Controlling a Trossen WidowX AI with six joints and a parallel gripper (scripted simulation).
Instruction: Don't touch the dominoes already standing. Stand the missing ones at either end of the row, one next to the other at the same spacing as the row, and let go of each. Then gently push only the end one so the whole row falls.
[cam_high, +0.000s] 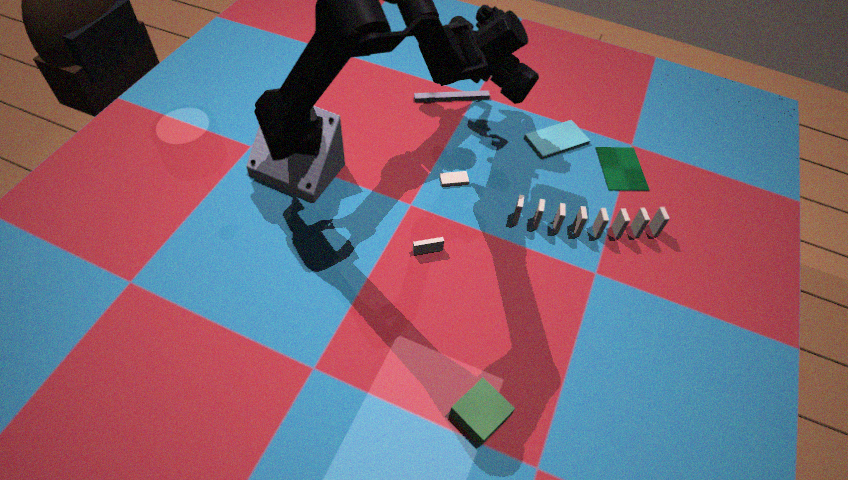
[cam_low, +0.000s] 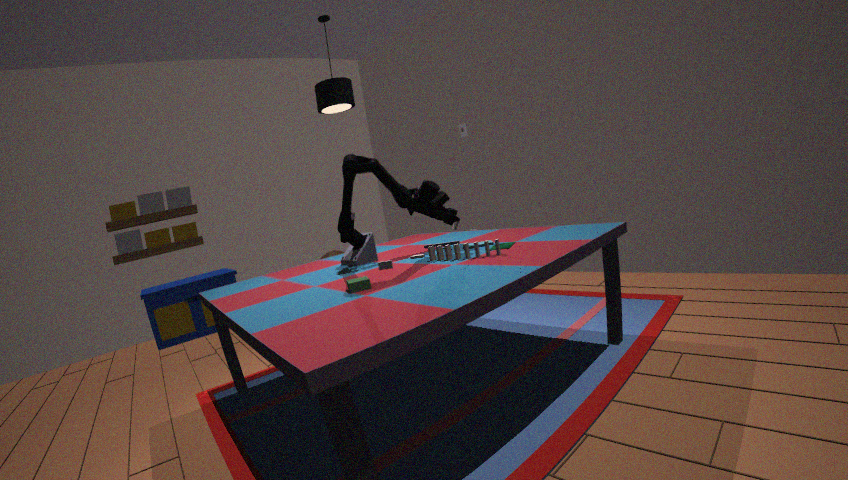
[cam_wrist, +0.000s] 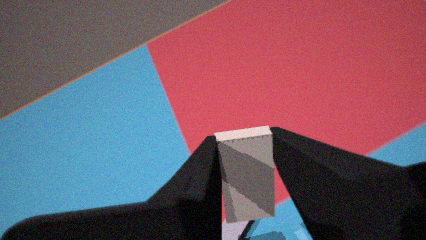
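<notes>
Right now my gripper tip is 90 mm past the grey bar, 30 mm to the left of it and 90 mm above it. Also, from my gripper tip: dark green flat tile: 260 mm ahead, 120 mm to the right, 100 mm below; then light blue flat tile: 140 mm ahead, 80 mm to the right, 100 mm below; then light green block: 110 mm ahead, 640 mm to the right, 90 mm below.
</notes>
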